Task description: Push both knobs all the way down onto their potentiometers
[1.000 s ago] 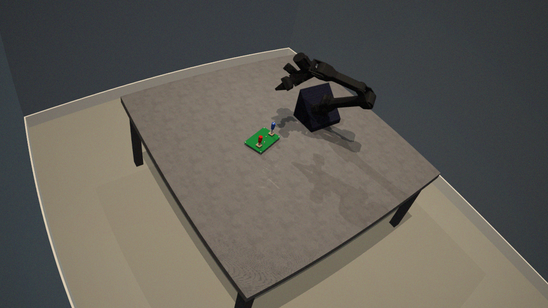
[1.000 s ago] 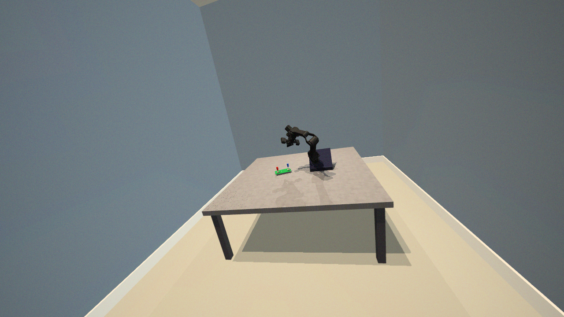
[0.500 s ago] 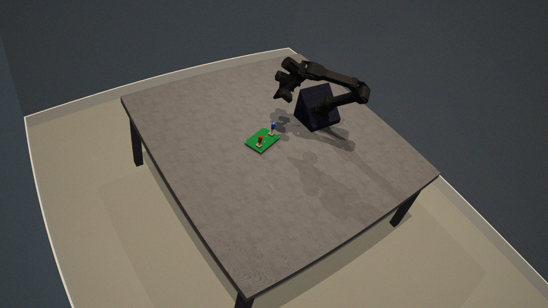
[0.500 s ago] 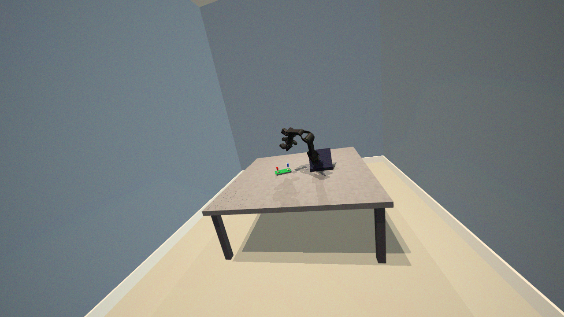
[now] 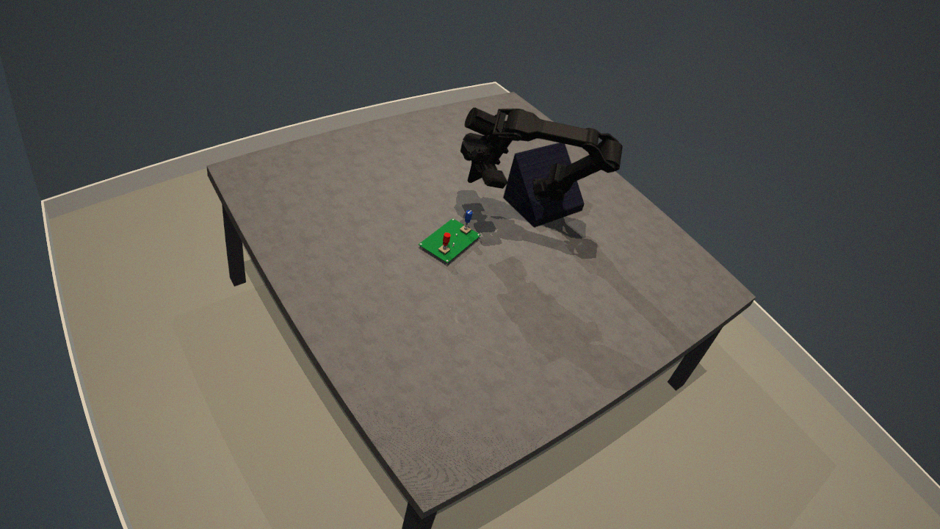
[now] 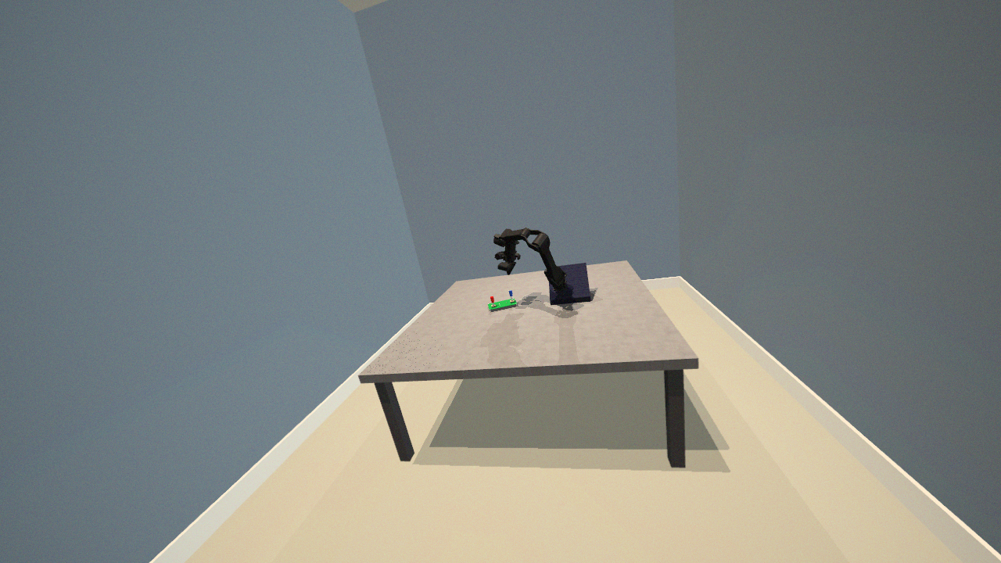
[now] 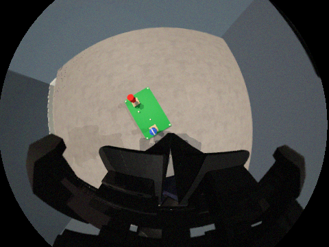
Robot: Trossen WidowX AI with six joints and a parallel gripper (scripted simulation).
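My gripper tip is 3 cm to the right of the blue knob and 10 cm above it. The rest, counted from my gripper tip: red knob: 9 cm ahead, 8 cm to the left, 12 cm below.
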